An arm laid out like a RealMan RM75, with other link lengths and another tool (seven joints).
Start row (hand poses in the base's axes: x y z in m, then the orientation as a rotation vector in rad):
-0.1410 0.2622 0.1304 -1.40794 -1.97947 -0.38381
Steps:
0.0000 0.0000 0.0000 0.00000 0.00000 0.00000
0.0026 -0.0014 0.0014 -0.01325 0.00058 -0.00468
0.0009 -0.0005 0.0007 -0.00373 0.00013 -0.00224
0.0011 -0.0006 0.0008 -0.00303 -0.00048 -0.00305
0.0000 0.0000 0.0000 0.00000 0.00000 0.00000
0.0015 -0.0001 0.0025 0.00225 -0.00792 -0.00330
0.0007 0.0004 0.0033 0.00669 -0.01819 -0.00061
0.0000 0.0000 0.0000 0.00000 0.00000 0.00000
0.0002 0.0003 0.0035 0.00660 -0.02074 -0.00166
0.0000 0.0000 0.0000 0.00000 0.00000 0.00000
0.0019 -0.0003 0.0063 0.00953 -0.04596 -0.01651
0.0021 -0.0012 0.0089 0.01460 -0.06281 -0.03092
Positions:
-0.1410 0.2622 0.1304 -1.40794 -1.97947 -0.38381
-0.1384 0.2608 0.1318 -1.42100 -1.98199 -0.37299
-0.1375 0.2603 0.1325 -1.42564 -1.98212 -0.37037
-0.1364 0.2597 0.1333 -1.43073 -1.98189 -0.36924
-0.1364 0.2597 0.1333 -1.43073 -1.98189 -0.36924
-0.1349 0.2596 0.1358 -1.43339 -1.98504 -0.37904
-0.1342 0.2600 0.1391 -1.43121 -1.99601 -0.39996
-0.1342 0.2600 0.1391 -1.43121 -1.99601 -0.39996
-0.1340 0.2603 0.1426 -1.43023 -2.00827 -0.42336
-0.1340 0.2603 0.1426 -1.43023 -2.00827 -0.42336
-0.1321 0.2600 0.1489 -1.44435 -2.02926 -0.47635
-0.1300 0.2588 0.1578 -1.47096 -2.05061 -0.55483

